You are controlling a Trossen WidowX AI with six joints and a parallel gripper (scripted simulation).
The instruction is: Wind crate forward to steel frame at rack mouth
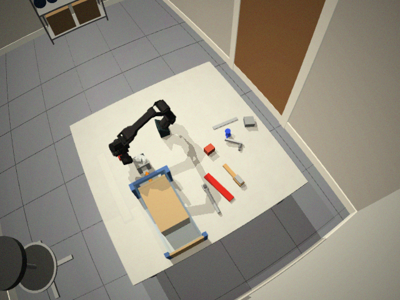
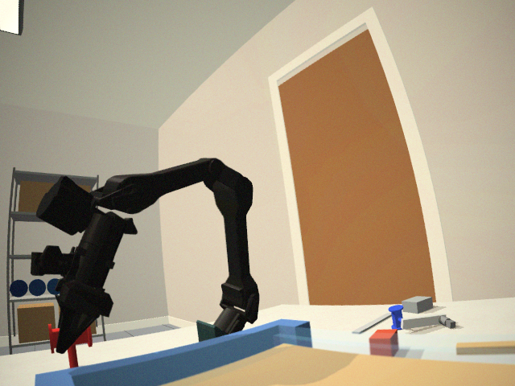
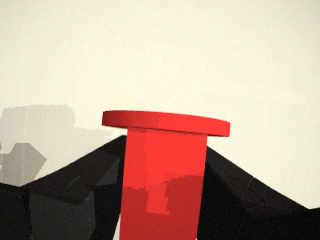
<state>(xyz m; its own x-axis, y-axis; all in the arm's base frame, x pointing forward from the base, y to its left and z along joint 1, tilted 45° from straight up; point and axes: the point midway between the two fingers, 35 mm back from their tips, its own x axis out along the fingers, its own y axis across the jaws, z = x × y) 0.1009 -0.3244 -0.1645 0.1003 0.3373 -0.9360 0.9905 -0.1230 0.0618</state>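
Right now the winch is 100 mm to the left of my gripper tip, 100 mm below it and 40 mm ahead of it. From my gripper tip the other things lie so: red bar (450 mm to the left, 450 mm ahead, 120 mm below); wooden brush (570 mm to the left, 440 mm ahead, 110 mm below); red grip (20 mm to the left).
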